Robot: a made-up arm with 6 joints.
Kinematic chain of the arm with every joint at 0, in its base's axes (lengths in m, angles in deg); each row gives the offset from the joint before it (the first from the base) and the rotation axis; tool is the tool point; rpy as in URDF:
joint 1: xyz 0 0 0.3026 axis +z
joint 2: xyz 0 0 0 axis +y
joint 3: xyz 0.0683 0 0.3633 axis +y
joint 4: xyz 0.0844 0 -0.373 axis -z
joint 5: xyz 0 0 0 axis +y
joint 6: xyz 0.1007 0 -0.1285 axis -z
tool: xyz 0 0 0 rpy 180 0 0
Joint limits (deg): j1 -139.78..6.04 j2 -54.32..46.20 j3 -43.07..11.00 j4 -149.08..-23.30 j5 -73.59..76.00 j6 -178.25..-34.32
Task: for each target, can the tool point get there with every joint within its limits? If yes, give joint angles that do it. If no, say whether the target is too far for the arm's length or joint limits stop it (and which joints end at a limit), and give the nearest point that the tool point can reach.
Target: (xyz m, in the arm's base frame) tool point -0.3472 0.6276 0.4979
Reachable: no: joint limits stop it (at a limit: joint 1, joint 2, joint 3, joint 5) | nearest point -0.0195 0.1466 0.3771 | short by 0.594 m
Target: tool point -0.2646 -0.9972 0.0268
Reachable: no: too far | nearest point -0.1406 -0.5298 0.1561 | short by 0.501 m
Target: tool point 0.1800 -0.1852 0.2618
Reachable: yes | joints -80.89 6.05 0.91 -65.44 -49.72 -54.29
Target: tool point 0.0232 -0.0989 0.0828
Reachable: yes | joints -128.28 33.82 -2.98 -93.23 8.90 -63.22
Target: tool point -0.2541 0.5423 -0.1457
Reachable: no: joint limits stop it (at a limit: joint 1, joint 2) | nearest point -0.0002 0.1295 0.1234 | short by 0.554 m
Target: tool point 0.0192 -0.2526 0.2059
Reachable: yes | joints -99.74 -9.15 2.33 -33.09 -5.67 -62.80
